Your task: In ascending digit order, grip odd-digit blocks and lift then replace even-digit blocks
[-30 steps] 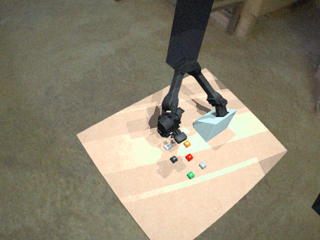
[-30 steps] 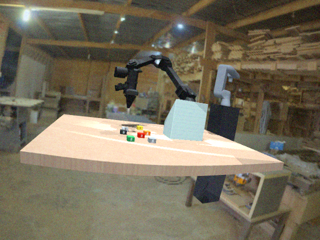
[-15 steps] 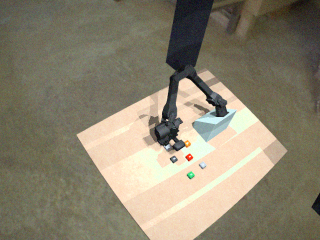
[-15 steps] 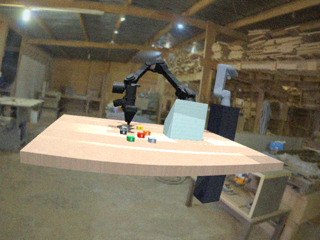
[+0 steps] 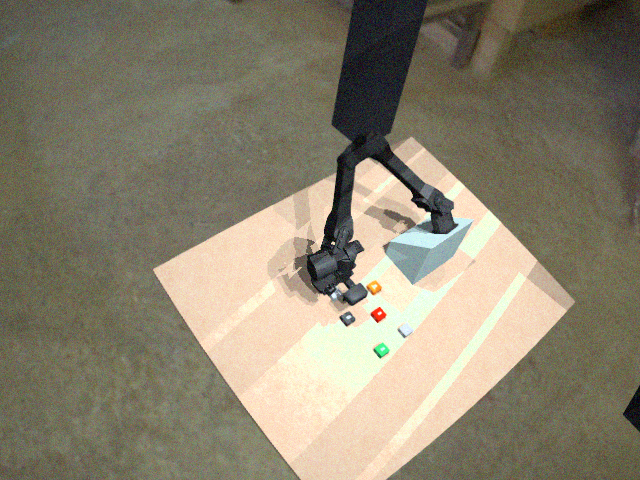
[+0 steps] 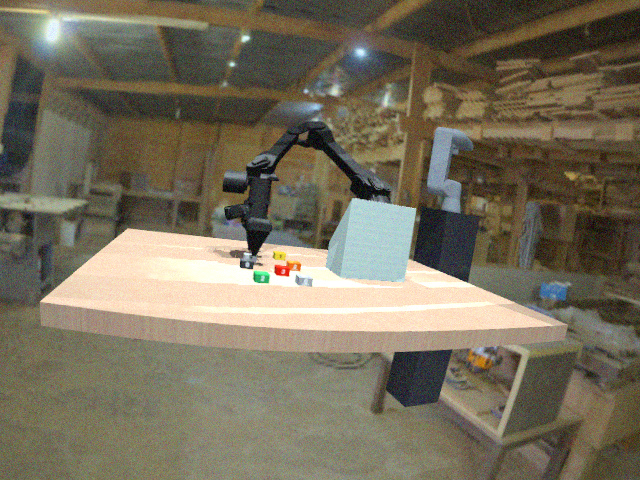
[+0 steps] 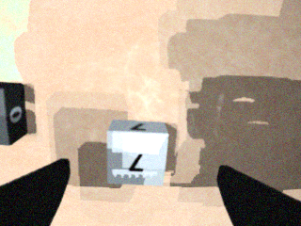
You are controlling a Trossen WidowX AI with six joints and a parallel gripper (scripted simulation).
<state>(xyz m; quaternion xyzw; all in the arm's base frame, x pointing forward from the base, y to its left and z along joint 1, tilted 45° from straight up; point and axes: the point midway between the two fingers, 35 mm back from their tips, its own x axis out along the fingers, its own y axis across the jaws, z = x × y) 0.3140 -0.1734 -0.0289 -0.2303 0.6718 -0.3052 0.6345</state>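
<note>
The whitish block lies 1 cm below my gripper tip. The rest, counted from my gripper tip: yellow block (10 cm behind, 7 cm to the right, 1 cm below); then black block (3 cm ahead, 9 cm to the left, 1 cm below); then orange block (10 cm behind, 6 cm to the left, 1 cm below).
</note>
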